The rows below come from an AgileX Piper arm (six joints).
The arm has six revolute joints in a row. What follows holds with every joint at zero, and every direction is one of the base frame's. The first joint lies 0.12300 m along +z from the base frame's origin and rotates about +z. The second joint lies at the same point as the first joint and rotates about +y. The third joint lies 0.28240 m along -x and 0.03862 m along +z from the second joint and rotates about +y. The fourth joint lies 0.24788 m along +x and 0.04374 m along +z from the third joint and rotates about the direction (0.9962, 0, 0.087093). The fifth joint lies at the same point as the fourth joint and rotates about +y. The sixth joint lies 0.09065 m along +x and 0.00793 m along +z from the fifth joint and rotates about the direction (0.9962, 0, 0.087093). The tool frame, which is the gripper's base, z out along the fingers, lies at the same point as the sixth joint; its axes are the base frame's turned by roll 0.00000, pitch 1.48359 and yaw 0.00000 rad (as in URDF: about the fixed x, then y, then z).
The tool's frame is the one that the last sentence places.
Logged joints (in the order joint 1, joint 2, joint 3, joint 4, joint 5, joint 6), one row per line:
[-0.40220, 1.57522, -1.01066, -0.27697, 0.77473, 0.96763]
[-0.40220, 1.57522, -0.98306, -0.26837, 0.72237, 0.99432]
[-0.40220, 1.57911, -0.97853, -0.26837, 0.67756, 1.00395]
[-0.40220, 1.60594, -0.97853, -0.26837, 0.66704, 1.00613]
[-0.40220, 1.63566, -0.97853, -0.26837, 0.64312, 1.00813]
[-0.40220, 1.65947, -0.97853, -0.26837, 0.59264, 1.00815]
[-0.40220, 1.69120, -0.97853, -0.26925, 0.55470, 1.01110]
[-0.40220, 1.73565, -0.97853, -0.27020, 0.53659, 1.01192]
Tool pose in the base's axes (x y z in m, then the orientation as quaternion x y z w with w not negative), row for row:
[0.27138, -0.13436, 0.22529, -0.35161, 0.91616, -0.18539, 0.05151]
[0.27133, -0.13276, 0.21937, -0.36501, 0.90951, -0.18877, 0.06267]
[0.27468, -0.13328, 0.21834, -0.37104, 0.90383, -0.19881, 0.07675]
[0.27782, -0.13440, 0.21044, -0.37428, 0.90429, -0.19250, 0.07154]
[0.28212, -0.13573, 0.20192, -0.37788, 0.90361, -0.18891, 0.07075]
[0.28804, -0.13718, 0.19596, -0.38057, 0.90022, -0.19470, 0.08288]
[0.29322, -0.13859, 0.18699, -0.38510, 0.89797, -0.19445, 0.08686]
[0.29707, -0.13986, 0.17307, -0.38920, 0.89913, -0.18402, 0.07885]
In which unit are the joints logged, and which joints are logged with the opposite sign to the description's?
The joints are logged in radians. Opposite sign: joint 6.
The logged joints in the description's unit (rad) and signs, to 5 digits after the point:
[-0.40220, 1.57522, -1.01066, -0.27697, 0.77473, -0.96763]
[-0.40220, 1.57522, -0.98306, -0.26837, 0.72237, -0.99432]
[-0.40220, 1.57911, -0.97853, -0.26837, 0.67756, -1.00395]
[-0.40220, 1.60594, -0.97853, -0.26837, 0.66704, -1.00613]
[-0.40220, 1.63566, -0.97853, -0.26837, 0.64312, -1.00813]
[-0.40220, 1.65947, -0.97853, -0.26837, 0.59264, -1.00815]
[-0.40220, 1.69120, -0.97853, -0.26925, 0.55470, -1.01110]
[-0.40220, 1.73565, -0.97853, -0.27020, 0.53659, -1.01192]

